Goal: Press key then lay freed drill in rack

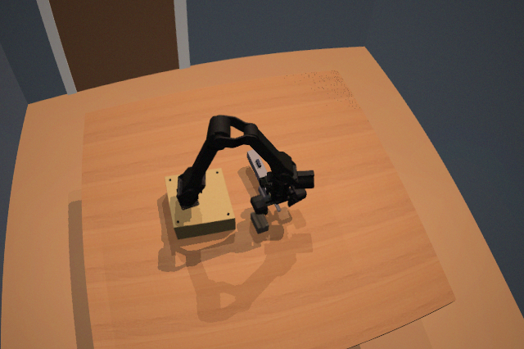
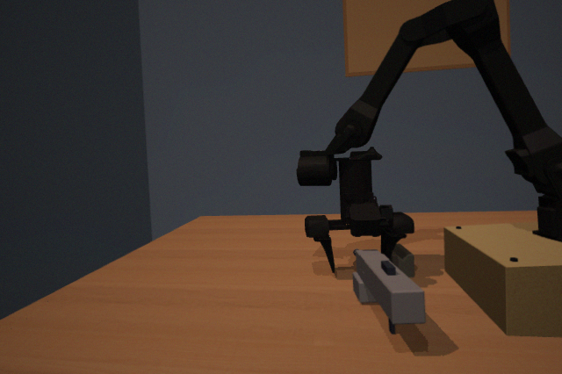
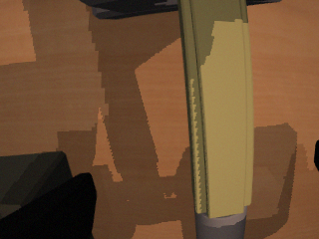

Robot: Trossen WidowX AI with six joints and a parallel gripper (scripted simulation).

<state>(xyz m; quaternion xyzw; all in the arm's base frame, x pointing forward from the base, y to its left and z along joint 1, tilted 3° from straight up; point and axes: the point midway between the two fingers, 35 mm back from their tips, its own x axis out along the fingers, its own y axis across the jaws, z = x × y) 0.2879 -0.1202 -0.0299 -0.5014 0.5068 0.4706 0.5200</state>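
My gripper tip is 40 mm to the right of the drill and 40 mm below it. The rest, counted from my gripper tip: rack (80 mm behind, 20 mm to the right, 10 mm above); then dark key (10 mm ahead, 170 mm to the left, 40 mm above); then grey housing (10 mm ahead, 140 mm to the left, 40 mm above).
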